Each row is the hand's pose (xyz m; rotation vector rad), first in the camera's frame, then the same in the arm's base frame.
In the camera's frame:
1: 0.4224 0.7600 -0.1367 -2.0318 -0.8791 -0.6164
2: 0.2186 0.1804 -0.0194 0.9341 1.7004 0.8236
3: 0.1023 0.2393 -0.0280 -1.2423 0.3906 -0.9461
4: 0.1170 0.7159 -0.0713 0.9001 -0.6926 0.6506
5: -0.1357 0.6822 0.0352 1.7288 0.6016 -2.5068
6: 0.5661 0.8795 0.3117 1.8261 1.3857 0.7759
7: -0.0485 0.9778 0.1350 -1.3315 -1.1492 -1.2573
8: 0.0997 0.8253 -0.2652 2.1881 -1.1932 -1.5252
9: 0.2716 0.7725 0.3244 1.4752 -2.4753 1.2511
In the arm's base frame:
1: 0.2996 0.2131 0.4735 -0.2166 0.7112 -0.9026
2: -0.1550 0.5006 0.1541 -2.3946 0.1668 -1.6581
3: -0.2228 0.4740 0.2626 0.8495 1.5289 -0.3534
4: 0.0047 0.2027 0.5849 2.3856 -1.2582 -1.2493
5: -0.2584 0.1519 0.6522 -0.4647 -1.3794 0.5118
6: 0.2942 -0.2134 0.2411 -1.9270 0.4844 -1.0178
7: -0.1020 -0.1168 0.7433 -0.0099 1.0593 -1.6084
8: 0.1111 0.2826 0.7642 -0.5155 -0.1925 1.5065
9: 0.0025 -0.1437 0.3324 -0.0520 2.2185 1.5780

